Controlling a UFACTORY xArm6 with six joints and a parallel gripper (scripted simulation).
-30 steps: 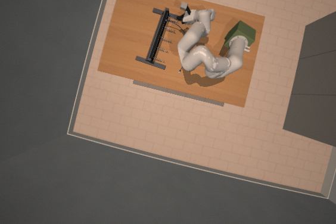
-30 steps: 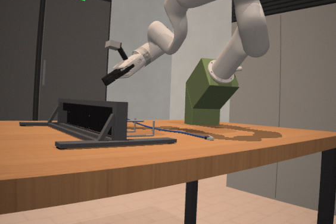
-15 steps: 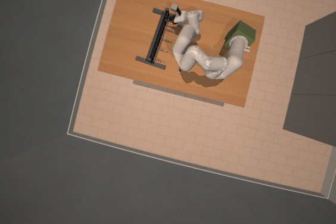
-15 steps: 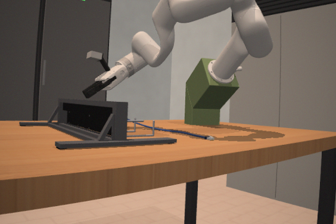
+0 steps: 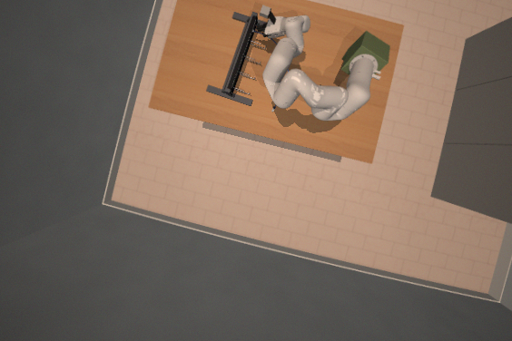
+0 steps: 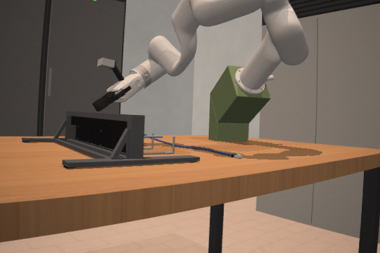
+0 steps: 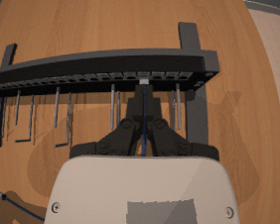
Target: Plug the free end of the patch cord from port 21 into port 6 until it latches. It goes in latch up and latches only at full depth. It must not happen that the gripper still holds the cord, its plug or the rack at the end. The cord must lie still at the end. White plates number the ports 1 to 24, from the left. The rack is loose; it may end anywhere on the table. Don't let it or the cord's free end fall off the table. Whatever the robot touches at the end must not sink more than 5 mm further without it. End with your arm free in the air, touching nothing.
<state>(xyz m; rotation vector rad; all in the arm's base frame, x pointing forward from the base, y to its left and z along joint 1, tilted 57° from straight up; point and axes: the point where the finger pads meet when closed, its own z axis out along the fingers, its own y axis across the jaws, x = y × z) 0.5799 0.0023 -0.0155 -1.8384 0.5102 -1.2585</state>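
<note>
Now: hand 360 mm to the right of the plug, 260 mm past it and 120 mm above it.
</note>
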